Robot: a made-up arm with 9 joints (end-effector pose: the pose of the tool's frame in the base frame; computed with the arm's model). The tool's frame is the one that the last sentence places. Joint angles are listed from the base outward.
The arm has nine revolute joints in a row. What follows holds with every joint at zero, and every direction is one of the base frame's. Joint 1 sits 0.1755 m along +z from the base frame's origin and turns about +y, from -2.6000 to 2.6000 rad. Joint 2 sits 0.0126 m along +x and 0.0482 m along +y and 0.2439 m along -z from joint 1 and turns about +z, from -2.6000 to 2.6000 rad. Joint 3 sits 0.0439 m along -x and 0.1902 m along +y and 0.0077 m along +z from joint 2 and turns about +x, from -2.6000 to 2.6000 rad. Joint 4 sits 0.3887 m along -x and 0.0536 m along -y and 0.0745 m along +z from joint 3 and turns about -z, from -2.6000 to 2.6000 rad. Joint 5 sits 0.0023 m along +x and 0.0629 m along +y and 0.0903 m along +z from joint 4 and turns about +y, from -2.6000 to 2.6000 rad. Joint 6 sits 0.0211 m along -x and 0.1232 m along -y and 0.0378 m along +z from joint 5 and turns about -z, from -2.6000 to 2.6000 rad. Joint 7 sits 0.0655 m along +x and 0.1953 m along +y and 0.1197 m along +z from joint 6 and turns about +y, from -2.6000 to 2.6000 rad. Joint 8 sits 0.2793 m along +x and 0.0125 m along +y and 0.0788 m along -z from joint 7 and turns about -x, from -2.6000 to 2.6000 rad. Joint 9 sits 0.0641 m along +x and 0.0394 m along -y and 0.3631 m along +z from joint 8 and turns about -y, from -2.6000 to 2.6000 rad. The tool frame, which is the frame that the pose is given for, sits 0.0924 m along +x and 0.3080 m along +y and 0.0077 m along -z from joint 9; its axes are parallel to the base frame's.
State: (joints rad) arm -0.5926 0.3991 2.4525 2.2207 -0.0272 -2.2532 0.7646 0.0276 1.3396
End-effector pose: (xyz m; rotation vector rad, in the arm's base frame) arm 0.3015 -0.2779 0.1980 2.3464 -0.1384 0.2429
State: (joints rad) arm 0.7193 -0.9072 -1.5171 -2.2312 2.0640 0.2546 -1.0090 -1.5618 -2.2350
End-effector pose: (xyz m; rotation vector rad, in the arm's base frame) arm -0.5918 0.5855 -0.1389 -0.1880 -0.8353 0.5257
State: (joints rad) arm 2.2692 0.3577 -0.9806 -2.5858 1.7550 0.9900 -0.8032 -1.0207 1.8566
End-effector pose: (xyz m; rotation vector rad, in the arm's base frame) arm 0.2876 0.1597 1.2890 2.5699 1.0545 0.4792
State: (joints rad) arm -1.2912 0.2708 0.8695 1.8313 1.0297 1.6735 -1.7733 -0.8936 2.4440
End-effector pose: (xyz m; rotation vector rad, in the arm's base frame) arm 0.3506 -0.3251 -0.0357 -1.3342 -2.3605 -0.7686
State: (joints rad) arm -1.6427 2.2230 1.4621 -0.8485 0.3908 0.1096 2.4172 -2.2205 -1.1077
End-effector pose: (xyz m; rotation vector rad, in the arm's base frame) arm 0.5872 -0.2827 0.5588 -0.6331 1.1426 -1.4762
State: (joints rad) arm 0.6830 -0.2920 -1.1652 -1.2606 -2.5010 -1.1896 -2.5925 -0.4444 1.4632
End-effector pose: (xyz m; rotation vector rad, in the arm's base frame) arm -0.1632 0.2185 -0.2392 -1.3383 0.0432 0.6470
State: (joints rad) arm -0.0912 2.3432 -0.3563 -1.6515 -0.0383 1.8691 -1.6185 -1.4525 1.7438
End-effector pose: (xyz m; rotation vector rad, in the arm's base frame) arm 0.2644 -0.5069 0.6518 -2.9000 -0.6863 -0.2647
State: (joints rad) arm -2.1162 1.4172 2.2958 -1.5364 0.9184 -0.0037 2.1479 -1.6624 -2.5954
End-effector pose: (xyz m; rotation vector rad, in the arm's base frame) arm 0.4706 -0.1484 0.1358 -0.7926 2.2019 -1.6539
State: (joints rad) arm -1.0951 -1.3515 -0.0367 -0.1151 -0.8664 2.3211 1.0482 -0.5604 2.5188
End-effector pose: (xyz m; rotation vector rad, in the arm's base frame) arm -0.1454 0.5459 -0.4434 -0.2626 -0.6597 1.9039
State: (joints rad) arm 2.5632 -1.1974 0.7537 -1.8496 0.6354 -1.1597 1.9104 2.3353 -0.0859
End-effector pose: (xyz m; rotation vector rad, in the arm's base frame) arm 0.1050 -0.2045 0.4719 1.1632 -1.5449 2.4593
